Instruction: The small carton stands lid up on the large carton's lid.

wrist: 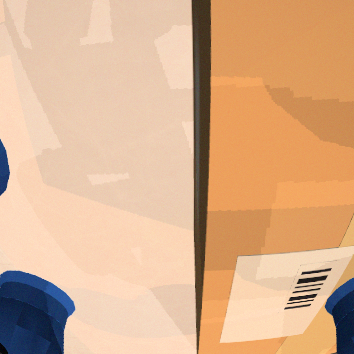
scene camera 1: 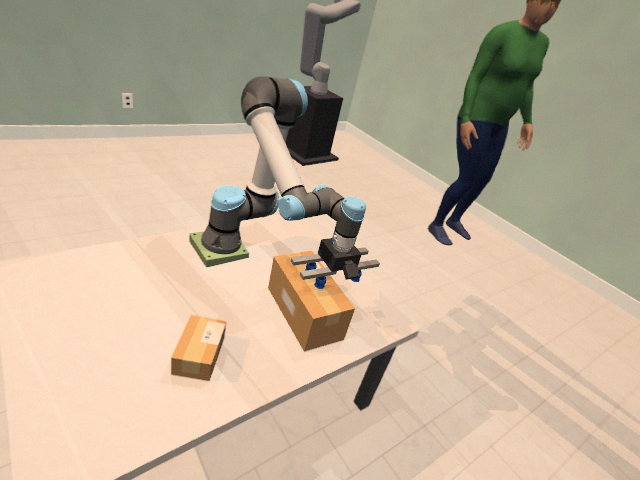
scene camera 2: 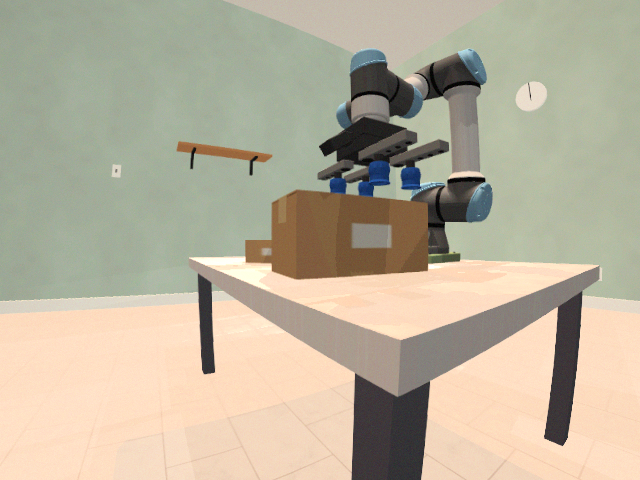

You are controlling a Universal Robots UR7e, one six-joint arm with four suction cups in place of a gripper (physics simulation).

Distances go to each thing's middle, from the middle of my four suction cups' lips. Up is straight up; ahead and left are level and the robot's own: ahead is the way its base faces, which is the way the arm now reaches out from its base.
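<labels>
Large carton [scene camera 2: 315, 235]: my suction cup is 10 cm above it, 2 cm past it and 7 cm to the left of it. Small carton [scene camera 1: 195, 356]: 13 cm below my suction cup, 4 cm behind it and 46 cm to the right of it.
</labels>
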